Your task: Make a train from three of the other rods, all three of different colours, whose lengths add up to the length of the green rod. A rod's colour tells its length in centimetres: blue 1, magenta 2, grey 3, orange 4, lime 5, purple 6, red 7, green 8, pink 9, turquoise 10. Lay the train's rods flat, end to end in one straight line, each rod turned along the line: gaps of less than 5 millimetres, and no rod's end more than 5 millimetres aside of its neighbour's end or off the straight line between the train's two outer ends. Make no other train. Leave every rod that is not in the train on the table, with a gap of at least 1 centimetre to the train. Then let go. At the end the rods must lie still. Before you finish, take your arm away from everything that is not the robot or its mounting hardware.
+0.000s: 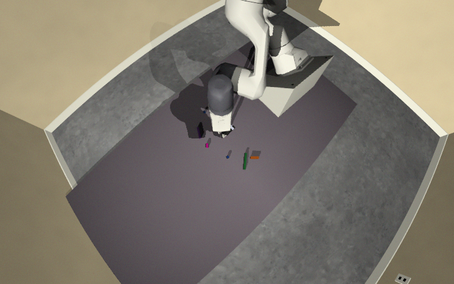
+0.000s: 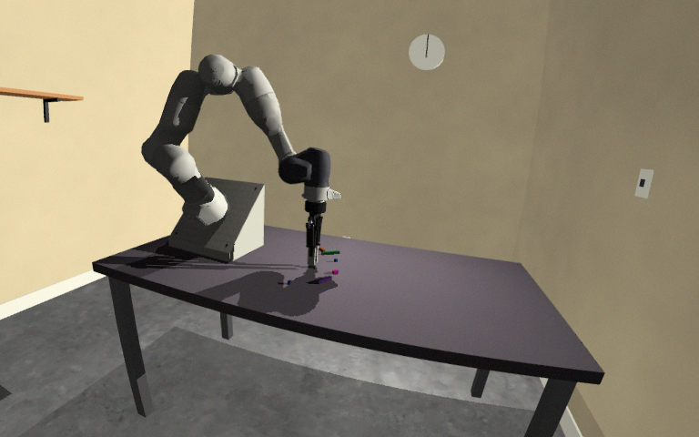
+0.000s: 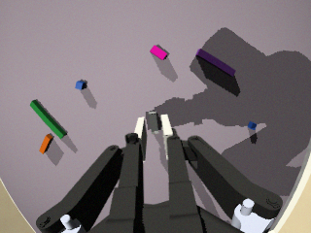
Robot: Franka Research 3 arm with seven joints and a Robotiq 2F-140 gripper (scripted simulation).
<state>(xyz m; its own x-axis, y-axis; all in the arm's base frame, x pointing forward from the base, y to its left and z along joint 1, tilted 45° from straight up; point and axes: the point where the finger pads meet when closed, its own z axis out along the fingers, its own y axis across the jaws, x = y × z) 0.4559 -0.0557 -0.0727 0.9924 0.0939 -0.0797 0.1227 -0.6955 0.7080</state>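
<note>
Right now the grey rod is 50 mm below my hand. The rest, counted from my hand: purple rod 90 mm to the right, 90 mm ahead, 50 mm below; green rod 170 mm to the left, 50 mm below; magenta rod 100 mm ahead, 50 mm below, 10 mm to the right.
</note>
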